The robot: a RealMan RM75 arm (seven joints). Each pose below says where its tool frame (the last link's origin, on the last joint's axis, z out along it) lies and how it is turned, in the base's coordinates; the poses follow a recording.
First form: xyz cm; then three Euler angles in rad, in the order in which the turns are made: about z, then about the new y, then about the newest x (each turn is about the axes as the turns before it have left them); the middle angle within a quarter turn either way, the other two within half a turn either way.
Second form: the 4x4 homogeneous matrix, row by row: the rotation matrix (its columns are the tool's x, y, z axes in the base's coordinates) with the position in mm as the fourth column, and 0 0 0 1 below. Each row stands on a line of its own. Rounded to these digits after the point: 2 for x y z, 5 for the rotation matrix.
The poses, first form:
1: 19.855 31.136 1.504 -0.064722 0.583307 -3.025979
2: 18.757 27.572 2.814 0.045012 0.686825 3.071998
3: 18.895 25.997 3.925 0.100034 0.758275 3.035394
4: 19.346 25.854 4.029 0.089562 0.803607 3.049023
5: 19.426 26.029 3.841 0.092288 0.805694 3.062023
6: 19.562 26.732 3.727 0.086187 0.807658 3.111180
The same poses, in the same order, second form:
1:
0.83290 -0.12765 -0.53850 198.55
-0.05398 -0.98714 0.15050 311.36
-0.55079 -0.09628 -0.82907 15.04
0 0 0 1

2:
0.77248 0.08894 -0.62878 187.57
0.03479 -0.99458 -0.09793 275.72
-0.63409 0.05377 -0.77139 28.14
0 0 0 1

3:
0.72239 0.17183 -0.66979 188.95
0.07251 -0.98212 -0.17376 259.97
-0.68767 0.07696 -0.72193 39.25
0 0 0 1

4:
0.69133 0.15534 -0.70564 193.46
0.06208 -0.98578 -0.15618 258.54
-0.71986 0.06416 -0.69114 40.29
0 0 0 1

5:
0.68966 0.14896 -0.70864 194.26
0.06383 -0.98731 -0.14541 260.29
-0.72131 0.05505 -0.69042 38.41
0 0 0 1

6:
0.68863 0.10793 -0.71704 195.62
0.05950 -0.99394 -0.09247 267.32
-0.72267 0.02102 -0.69087 37.27
0 0 0 1

